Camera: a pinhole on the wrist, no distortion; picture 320 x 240 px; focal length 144.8 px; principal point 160.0 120.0 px. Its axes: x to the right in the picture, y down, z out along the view. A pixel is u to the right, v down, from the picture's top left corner.
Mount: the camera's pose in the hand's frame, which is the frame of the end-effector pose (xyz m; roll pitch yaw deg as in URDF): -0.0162 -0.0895 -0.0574 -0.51 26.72 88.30
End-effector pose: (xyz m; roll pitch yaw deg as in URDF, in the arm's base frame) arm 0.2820 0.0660 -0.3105 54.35 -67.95 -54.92
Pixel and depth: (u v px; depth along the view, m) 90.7 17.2 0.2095
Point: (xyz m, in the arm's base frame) 0.1346 -0.0629 -0.1778
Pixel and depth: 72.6 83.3 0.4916
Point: -0.2053 -0.1083 -0.1441
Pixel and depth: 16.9 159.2 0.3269
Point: -0.1220 -0.1266 -0.4009
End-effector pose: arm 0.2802 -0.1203 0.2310 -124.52 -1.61 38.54
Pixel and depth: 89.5 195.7 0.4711
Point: -0.1890 0.0504 0.0231
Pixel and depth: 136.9 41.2 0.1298
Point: 0.2694 -0.0196 0.2361
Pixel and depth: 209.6 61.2 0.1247
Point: 0.2921 -0.0763 0.2093
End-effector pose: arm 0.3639 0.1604 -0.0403 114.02 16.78 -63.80
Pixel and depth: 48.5 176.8 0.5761
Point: -0.2581 0.2731 -0.4160
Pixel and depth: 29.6 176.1 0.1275
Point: 0.2745 0.2423 -0.1793
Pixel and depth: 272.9 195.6 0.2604
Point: 0.1774 0.1724 0.1552
